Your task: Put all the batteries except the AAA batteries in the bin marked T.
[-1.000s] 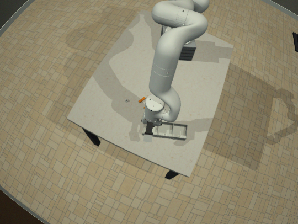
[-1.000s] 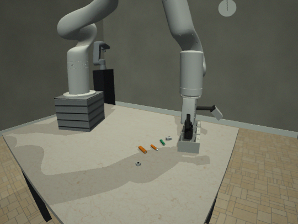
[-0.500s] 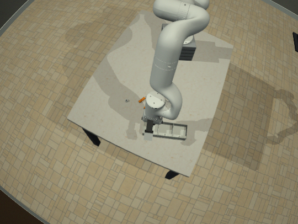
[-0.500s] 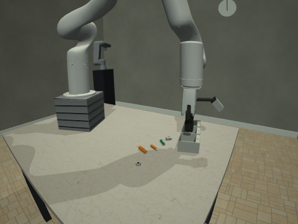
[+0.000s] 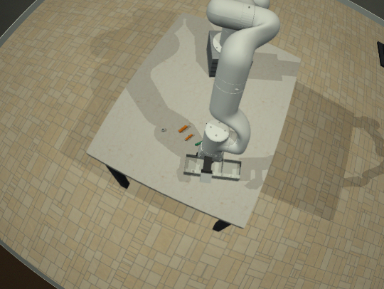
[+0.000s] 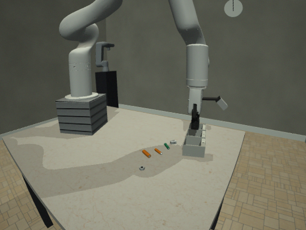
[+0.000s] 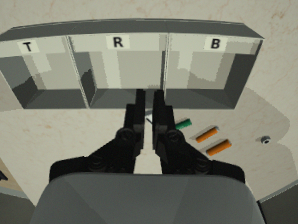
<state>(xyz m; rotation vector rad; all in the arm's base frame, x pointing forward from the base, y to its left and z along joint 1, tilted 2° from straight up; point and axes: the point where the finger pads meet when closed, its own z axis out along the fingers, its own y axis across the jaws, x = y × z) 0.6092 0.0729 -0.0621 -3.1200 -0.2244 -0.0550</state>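
My hand is 3 cm to the right of the grey bin and 7 cm above it. The rest, counted from my hand: green battery: 10 cm behind, 7 cm to the right, 9 cm below; thin orange battery: 11 cm behind, 12 cm to the right, 9 cm below; thick orange battery: 14 cm behind, 16 cm to the right, 9 cm below.
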